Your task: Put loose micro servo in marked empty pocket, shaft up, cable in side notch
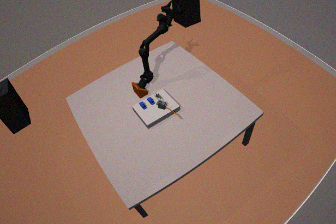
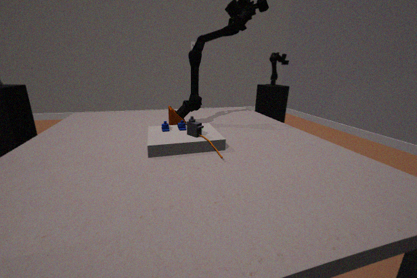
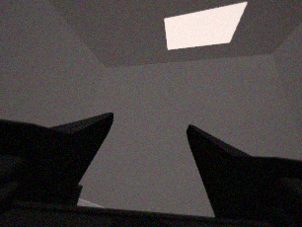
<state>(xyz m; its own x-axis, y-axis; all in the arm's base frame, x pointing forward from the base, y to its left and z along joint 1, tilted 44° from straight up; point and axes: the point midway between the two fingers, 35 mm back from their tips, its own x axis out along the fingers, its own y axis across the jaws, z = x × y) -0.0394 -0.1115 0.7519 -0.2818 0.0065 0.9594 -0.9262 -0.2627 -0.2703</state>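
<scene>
Right now the white deck is 350 mm ahead of my gripper tip, 480 mm to the right of it and 680 mm below it.
</scene>
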